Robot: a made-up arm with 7 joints. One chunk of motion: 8 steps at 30 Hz.
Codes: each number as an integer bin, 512 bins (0 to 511) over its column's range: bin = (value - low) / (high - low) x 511, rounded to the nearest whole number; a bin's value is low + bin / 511 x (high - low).
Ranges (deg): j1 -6..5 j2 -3..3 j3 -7..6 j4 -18..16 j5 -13..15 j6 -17..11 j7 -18..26
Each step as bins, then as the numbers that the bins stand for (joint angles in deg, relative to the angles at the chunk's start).
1 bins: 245 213 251 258 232 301 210
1 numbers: -0.73 -0.50 -0.61 -0.83 -0.29 -0.51 0.08
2 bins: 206 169 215 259 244 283 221
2 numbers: -1.57 -1.02 -1.53 -0.77 0.37 -1.49 1.03
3 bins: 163 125 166 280 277 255 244
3 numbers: -2.49 -1.53 -2.78 0.63 2.18 -3.03 3.01
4 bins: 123 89 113 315 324 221 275
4 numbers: -3.35 -1.95 -4.13 2.96 4.75 -4.89 5.68
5 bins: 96 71 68 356 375 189 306
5 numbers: -3.93 -2.17 -5.27 5.69 7.55 -6.64 8.35
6 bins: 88 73 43 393 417 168 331
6 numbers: -4.11 -2.14 -5.91 8.15 9.85 -7.79 10.50
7 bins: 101 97 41 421 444 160 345
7 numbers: -3.83 -1.86 -5.96 10.01 11.33 -8.23 11.71
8 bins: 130 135 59 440 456 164 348
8 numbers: -3.20 -1.41 -5.50 11.28 11.99 -8.01 11.96
